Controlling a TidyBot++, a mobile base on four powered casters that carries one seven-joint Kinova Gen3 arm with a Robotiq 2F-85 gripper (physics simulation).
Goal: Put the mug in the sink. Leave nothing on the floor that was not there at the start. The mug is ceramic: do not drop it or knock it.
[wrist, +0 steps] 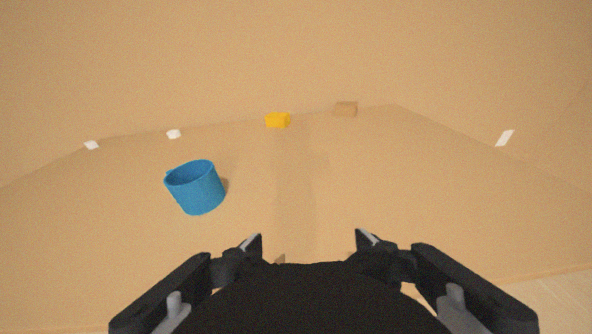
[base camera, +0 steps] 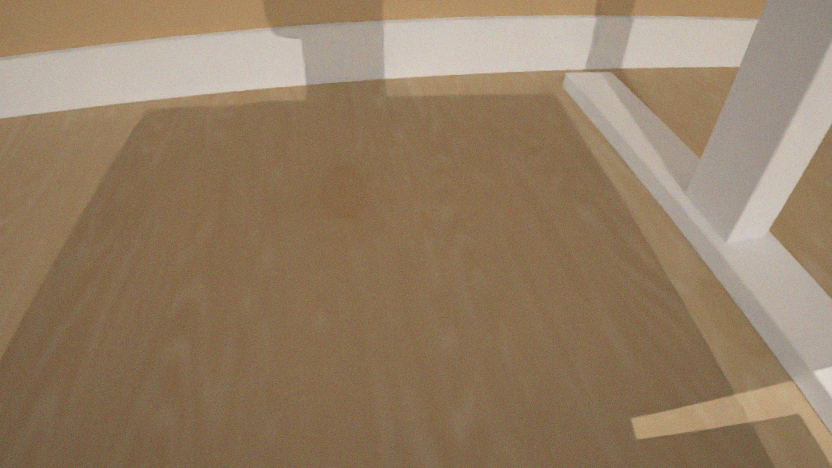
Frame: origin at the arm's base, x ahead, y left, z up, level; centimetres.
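Where they show: gripper, fingertip midpoint: [wrist: 308, 241].
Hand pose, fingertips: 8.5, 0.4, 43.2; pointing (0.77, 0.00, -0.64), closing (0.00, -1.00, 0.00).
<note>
Each offset is from my fingertips to the centre of the thing, as dx, dy, dz. "*": to the spot under its first point. Level surfaces: height alone.
A blue mug {+17.9, +24.3, -6.8} [wrist: 199, 192] stands upright on the wooden table top {dz -10.8} [wrist: 425, 200], left of centre in the wrist view, with a bit of its handle showing at its far left side. My gripper [wrist: 308, 241] is open with its fingers wide apart and nothing between them. It is above the table, to the right of the mug and on the near side of it, not touching it. The sink does not show in either view.
A yellow block {+61.2, +10.2, -8.6} [wrist: 277, 120], a tan block {+67.0, -20.4, -8.3} [wrist: 346, 109] and two small white pieces {+58.7, +57.2, -9.6} [wrist: 173, 134] {+54.6, +94.7, -9.4} [wrist: 91, 145] lie toward the table's back edge. A white table leg {* +38.2, -34.5, -69.6} [base camera: 750, 133] with its foot bar [base camera: 657, 168] stands at the right; a white baseboard [base camera: 494, 46] runs behind.
</note>
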